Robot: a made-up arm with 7 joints. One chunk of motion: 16 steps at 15 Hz.
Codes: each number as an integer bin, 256 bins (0 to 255) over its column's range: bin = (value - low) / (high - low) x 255, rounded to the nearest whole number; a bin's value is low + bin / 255 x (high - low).
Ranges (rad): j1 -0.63..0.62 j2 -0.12..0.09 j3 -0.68..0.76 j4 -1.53..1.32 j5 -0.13..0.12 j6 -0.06..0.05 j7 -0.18..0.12
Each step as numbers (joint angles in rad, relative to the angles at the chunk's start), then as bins.
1 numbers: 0.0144 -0.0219 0.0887 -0.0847 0.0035 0.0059 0.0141
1 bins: 131 119 136 129 136 153 165
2 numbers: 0.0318 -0.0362 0.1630 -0.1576 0.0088 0.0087 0.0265
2 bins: 135 102 149 123 142 159 176
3 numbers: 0.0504 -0.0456 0.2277 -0.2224 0.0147 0.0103 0.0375
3 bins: 139 90 161 117 148 163 185
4 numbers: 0.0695 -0.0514 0.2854 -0.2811 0.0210 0.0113 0.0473
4 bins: 143 83 171 112 154 165 193
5 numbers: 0.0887 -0.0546 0.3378 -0.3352 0.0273 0.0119 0.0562
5 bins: 147 79 180 107 160 167 201
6 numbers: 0.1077 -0.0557 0.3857 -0.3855 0.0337 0.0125 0.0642
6 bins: 150 78 189 102 167 168 208
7 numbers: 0.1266 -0.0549 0.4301 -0.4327 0.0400 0.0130 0.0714
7 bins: 154 79 197 98 173 169 214
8 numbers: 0.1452 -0.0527 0.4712 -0.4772 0.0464 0.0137 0.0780
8 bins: 158 82 204 94 180 171 219
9 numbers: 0.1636 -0.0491 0.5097 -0.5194 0.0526 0.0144 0.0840
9 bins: 162 86 211 90 186 172 224
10 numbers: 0.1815 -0.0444 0.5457 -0.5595 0.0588 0.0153 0.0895
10 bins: 166 92 217 87 193 175 229
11 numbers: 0.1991 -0.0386 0.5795 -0.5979 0.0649 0.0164 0.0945
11 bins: 169 99 223 83 199 177 233
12 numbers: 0.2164 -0.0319 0.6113 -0.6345 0.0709 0.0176 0.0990
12 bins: 173 107 229 80 205 180 237
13 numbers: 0.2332 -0.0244 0.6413 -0.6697 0.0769 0.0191 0.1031
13 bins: 176 116 234 77 211 183 241
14 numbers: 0.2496 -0.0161 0.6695 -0.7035 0.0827 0.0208 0.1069
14 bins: 179 126 239 74 217 187 244
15 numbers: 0.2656 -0.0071 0.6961 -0.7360 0.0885 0.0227 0.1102
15 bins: 183 137 244 71 223 192 247
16 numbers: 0.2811 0.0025 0.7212 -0.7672 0.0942 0.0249 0.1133
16 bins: 186 149 248 68 229 197 249
